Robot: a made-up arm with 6 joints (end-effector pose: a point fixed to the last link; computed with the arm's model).
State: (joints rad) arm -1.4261 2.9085 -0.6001 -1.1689 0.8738 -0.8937
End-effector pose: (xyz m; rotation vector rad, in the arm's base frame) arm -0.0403 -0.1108 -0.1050 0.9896 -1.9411 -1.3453
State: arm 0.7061 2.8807 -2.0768 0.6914 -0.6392 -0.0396
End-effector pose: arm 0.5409 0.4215 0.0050 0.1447 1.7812 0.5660
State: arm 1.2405 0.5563 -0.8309 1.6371 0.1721 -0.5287
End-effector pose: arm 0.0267 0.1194 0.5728 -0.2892 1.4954 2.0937
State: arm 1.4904 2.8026 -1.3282 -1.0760 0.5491 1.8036
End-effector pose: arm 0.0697 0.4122 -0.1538 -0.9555 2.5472 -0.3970
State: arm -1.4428 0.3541 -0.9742 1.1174 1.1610 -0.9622
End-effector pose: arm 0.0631 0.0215 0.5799 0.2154 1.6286 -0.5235
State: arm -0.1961 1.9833 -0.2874 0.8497 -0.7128 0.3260
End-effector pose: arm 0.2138 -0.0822 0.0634 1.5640 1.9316 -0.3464
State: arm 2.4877 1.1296 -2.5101 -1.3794 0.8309 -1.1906
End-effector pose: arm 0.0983 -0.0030 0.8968 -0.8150 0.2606 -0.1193
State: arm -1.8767 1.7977 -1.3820 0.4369 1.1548 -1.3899
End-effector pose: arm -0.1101 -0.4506 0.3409 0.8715 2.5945 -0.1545
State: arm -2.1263 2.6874 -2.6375 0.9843 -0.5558 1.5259
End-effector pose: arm -0.4137 -0.6002 0.3533 0.6345 -1.0670 -0.0073
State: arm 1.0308 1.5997 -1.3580 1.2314 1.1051 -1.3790
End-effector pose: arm 0.1637 0.4030 0.4610 -1.9087 1.2533 1.4376
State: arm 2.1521 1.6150 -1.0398 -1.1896 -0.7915 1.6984
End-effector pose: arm -0.2832 0.3356 0.3705 1.8633 -1.0115 -1.8739
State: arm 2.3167 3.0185 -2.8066 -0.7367 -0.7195 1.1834
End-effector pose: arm -0.5314 0.5233 0.1931 1.6083 -0.5840 -2.5845
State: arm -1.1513 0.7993 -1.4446 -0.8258 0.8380 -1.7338
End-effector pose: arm 0.0010 -0.1086 0.7082 0.5142 -1.7146 1.7322
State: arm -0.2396 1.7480 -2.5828 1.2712 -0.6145 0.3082
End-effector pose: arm 0.2957 -0.1173 0.8511 0.7352 -0.1757 1.0912
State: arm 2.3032 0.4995 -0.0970 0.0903 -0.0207 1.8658
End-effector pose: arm -0.0924 0.1030 0.2797 0.3640 -2.0847 -1.3316
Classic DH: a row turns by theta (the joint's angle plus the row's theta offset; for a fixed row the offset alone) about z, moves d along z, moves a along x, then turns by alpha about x. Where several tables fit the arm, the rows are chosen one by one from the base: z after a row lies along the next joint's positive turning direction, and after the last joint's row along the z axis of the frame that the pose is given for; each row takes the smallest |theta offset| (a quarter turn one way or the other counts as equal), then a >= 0, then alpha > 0; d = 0 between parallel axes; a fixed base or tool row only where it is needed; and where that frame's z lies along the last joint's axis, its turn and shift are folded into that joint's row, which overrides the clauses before.
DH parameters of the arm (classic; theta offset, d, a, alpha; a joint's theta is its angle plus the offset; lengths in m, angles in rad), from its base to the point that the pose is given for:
joint 1: 0 0.179 0 -1.5708
joint 2: 0.1365 0 -0.3381 0
joint 3: 1.3471 0 -0.0303 1.5708
joint 4: 0 0.3419 0 -1.5708
joint 5: 0 0 -0.0001 1.5708
joint 6: 0 0.0793 0 0

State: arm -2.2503 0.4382 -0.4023 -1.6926 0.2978 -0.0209
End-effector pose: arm -0.1007 -0.0880 0.4173 -0.7137 -1.5692 1.6005
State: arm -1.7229 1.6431 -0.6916 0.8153 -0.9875 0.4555
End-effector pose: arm -0.1049 -0.3663 0.2657 1.7267 -0.1588 -1.0832
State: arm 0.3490 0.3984 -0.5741 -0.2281 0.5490 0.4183
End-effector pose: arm 0.1040 0.0279 0.4482 -0.0339 1.8529 0.2902
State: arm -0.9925 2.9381 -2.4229 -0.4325 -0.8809 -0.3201
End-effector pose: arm 0.4205 -0.5972 0.1170 -0.0683 1.2759 -1.2036
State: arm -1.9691 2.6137 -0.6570 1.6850 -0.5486 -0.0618
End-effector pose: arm -0.1219 -0.1836 -0.0909 -2.5826 0.4783 0.6434
